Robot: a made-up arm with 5 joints. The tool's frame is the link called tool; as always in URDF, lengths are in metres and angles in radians. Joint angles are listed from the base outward.
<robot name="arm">
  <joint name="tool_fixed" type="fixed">
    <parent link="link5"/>
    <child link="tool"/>
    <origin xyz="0 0 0" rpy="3.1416 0 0"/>
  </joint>
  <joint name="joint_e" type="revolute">
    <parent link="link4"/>
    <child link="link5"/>
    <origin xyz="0.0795 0 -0.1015" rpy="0 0 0"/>
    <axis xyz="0 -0.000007 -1"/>
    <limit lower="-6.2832" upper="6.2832"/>
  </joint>
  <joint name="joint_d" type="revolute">
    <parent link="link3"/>
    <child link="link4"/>
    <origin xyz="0.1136 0 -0.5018" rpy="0 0 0"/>
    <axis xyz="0 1 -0.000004"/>
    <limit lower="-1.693" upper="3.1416"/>
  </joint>
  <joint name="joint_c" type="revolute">
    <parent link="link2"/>
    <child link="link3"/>
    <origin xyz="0.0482 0 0.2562" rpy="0 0 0"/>
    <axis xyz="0 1 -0.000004"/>
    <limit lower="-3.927" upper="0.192"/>
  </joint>
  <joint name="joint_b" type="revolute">
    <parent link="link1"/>
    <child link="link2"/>
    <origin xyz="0 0 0" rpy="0 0 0"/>
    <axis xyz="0 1 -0.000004"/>
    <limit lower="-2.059" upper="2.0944"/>
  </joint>
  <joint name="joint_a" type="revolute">
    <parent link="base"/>
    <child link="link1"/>
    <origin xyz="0 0 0.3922" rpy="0 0 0"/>
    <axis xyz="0 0 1"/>
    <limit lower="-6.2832" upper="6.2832"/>
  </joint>
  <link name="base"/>
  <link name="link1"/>
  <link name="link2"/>
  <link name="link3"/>
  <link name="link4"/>
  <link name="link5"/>
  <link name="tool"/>
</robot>
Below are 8 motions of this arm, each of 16 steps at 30 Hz.
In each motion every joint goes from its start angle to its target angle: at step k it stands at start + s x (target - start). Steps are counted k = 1, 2, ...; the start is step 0. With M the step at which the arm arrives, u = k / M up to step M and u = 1 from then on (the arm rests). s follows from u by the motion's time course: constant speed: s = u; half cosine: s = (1 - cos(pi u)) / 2; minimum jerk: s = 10 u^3 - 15 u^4 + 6 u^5.
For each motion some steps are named. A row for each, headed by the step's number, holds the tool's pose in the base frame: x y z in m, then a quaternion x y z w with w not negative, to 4 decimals.
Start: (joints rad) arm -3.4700 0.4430 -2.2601 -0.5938 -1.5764
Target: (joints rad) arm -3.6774 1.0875 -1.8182 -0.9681 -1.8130
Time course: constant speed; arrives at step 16
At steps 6, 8, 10, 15, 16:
6: -0.6936 0.2983 0.7136 0.2817 -0.3867 -0.7554 0.4478
8: -0.7066 0.3259 0.6230 0.3051 -0.4174 -0.7481 0.4159
10: -0.7086 0.3493 0.5312 0.3281 -0.4471 -0.7382 0.3840
15: -0.6681 0.3850 0.3056 0.3831 -0.5171 -0.7019 0.3053
16: -0.6529 0.3876 0.2625 0.3937 -0.5303 -0.6927 0.2899

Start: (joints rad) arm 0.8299 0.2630 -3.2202 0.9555 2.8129
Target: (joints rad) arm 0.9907 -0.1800 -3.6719 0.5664 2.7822
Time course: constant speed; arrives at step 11
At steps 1, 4, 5, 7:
1: 0.0581 0.0654 1.2630 -0.2716 0.4073 0.2212 0.8434
4: -0.0680 -0.0837 1.2520 -0.1903 0.2699 0.2556 0.9086
5: -0.1062 -0.1346 1.2375 -0.1602 0.2230 0.2659 0.9241
7: -0.1750 -0.2357 1.1932 -0.0960 0.1289 0.2841 0.9452

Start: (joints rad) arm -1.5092 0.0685 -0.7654 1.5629 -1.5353
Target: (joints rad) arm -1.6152 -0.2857 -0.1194 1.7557 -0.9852
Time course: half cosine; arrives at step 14
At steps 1, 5, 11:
1: 0.0269 -0.4452 0.2053 -0.9064 -0.0081 0.0217 0.4218
5: 0.0120 -0.3791 0.1836 -0.8740 0.0699 0.0535 0.4778
11: -0.0073 -0.2229 0.1419 -0.7659 0.2196 0.1474 0.5860

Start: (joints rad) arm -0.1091 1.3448 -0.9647 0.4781 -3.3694
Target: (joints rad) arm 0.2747 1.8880 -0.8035 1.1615 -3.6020
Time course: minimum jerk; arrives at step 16
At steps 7, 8, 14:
7: -0.0422 -0.0016 -0.2160 0.1357 -0.7556 -0.0890 0.6346
8: -0.0969 -0.0080 -0.1981 0.1512 -0.6975 -0.0913 0.6945
14: -0.2759 -0.0759 -0.0723 0.1571 -0.4142 -0.0842 0.8926

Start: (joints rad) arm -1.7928 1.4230 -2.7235 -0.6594 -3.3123
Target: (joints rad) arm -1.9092 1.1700 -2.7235 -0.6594 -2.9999
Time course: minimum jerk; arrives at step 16
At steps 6, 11, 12, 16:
6: -0.2088 -0.8041 0.5279 0.4034 0.3403 -0.6932 0.4907
11: -0.2510 -0.7640 0.6408 0.3905 0.2581 -0.6930 0.5483
12: -0.2562 -0.7571 0.6563 0.3875 0.2470 -0.6924 0.5563
16: -0.2629 -0.7471 0.6771 0.3829 0.2323 -0.6913 0.5671

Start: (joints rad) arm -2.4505 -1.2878 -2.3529 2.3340 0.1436
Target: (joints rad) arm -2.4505 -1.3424 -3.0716 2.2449 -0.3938
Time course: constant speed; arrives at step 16
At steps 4, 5, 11, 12, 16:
4: 0.4136 0.3421 0.8950 0.2421 -0.6824 0.2366 0.6479
5: 0.4284 0.3543 0.8797 0.2469 -0.6606 0.2320 0.6700
11: 0.5049 0.4176 0.7698 0.2575 -0.5218 0.1875 0.7914
12: 0.5153 0.4262 0.7488 0.2561 -0.4977 0.1775 0.8095
16: 0.5491 0.4542 0.6590 0.2412 -0.4002 0.1309 0.8743

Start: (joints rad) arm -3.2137 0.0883 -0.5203 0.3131 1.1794
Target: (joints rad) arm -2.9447 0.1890 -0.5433 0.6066 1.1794
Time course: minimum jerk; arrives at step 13
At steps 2, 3, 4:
2: -0.4727 0.0305 0.1418 -0.5817 -0.8116 0.0286 0.0459
3: -0.4708 0.0233 0.1382 -0.5759 -0.8163 0.0234 0.0370
4: -0.4675 0.0119 0.1325 -0.5664 -0.8237 0.0149 0.0229

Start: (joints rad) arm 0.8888 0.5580 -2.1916 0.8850 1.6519
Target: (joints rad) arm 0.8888 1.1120 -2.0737 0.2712 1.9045
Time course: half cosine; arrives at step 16
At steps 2, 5, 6, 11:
2: 0.5075 0.6250 0.6919 -0.8625 0.3509 -0.1062 0.3488
5: 0.5267 0.6487 0.6088 -0.8559 0.3716 -0.0967 0.3464
6: 0.5336 0.6571 0.5688 -0.8526 0.3813 -0.0924 0.3451
11: 0.5464 0.6730 0.3459 -0.8328 0.4333 -0.0692 0.3375

